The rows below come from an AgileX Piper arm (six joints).
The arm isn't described. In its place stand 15 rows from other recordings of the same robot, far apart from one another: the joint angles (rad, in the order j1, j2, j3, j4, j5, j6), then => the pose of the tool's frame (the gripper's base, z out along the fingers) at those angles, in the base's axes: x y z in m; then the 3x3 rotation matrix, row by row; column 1 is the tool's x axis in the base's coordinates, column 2 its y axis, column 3 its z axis.
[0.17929 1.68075 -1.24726 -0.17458 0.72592 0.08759] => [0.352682 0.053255 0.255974], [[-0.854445 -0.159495 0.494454], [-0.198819 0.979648 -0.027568], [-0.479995 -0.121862 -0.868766]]
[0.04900 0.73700 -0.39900 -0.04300 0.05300 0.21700] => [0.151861 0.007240 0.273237], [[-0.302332 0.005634 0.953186], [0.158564 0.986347 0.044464], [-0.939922 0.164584 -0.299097]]
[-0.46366 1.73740 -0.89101 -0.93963 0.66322 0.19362] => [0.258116 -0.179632 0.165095], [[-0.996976 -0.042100 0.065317], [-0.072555 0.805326 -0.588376], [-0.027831 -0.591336 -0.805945]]
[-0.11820 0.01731 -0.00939 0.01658 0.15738 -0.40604] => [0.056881 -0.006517 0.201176], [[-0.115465 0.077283 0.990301], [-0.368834 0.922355 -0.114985], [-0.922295 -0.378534 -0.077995]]
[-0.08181 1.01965 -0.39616 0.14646 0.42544 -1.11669] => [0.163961 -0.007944 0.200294], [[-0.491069 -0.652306 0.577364], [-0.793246 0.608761 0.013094], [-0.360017 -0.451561 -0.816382]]
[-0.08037 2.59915 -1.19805 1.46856 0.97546 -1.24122] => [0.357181 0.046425 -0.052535], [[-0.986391 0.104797 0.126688], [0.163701 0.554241 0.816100], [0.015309 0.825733 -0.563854]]
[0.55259 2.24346 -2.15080 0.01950 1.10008 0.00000] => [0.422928 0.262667 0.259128], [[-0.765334 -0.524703 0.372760], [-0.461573 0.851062 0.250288], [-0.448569 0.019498 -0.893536]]
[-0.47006 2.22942 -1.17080 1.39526 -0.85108 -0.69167] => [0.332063 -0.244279 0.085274], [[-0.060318 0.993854 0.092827], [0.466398 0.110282 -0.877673], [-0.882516 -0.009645 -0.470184]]
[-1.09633 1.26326 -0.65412 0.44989 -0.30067 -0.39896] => [0.111597 -0.242938 0.275589], [[-0.081628 0.942374 0.324450], [0.231014 0.334560 -0.913620], [-0.969520 0.000376 -0.245011]]
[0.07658 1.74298 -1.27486 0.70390 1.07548 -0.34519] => [0.339868 0.078047 0.249056], [[-0.976304 -0.158102 0.147767], [-0.043298 0.811729 0.582427], [-0.212029 0.562227 -0.799340]]
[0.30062 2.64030 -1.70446 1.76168 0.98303 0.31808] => [0.448485 0.216881 0.022853], [[-0.342908 0.912927 0.221311], [0.372974 -0.083911 0.924040], [0.862151 0.399404 -0.311724]]
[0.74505 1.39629 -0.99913 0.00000 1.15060 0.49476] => [0.179733 0.165784 0.261823], [[-0.964914 -0.249804 0.080868], [-0.244063 0.966886 0.074592], [-0.096824 0.052238 -0.993930]]
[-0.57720 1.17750 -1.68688 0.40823 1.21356 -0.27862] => [0.180044 -0.076852 0.510848], [[-0.492661 0.185599 0.850199], [0.178848 0.977730 -0.109803], [-0.851645 0.097961 -0.514883]]
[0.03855 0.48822 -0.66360 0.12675 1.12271 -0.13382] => [0.063898 0.012840 0.307550], [[-0.744100 -0.171835 0.645591], [-0.106831 0.984525 0.138916], [-0.659471 0.034398 -0.750943]]
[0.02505 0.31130 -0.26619 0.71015 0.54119 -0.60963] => [0.071237 0.032357 0.246542], [[-0.384331 -0.325023 0.864089], [0.014346 0.933761 0.357610], [-0.923084 0.149837 -0.354211]]
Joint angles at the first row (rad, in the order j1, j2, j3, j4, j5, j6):
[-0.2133 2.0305 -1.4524 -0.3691 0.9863 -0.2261]
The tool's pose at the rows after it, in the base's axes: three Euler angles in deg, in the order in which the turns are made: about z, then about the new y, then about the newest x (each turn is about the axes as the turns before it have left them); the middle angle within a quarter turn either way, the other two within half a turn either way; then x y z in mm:
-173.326, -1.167, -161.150, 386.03, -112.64, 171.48
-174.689, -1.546, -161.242, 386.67, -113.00, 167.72
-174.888, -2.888, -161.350, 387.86, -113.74, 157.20
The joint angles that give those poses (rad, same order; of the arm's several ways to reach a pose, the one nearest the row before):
[-0.2133 2.0402 -1.4578 -0.3754 1.0174 -0.1434]
[-0.2133 2.0520 -1.4618 -0.3768 1.0242 -0.1199]
[-0.2133 2.0787 -1.4622 -0.3836 1.0231 -0.1122]

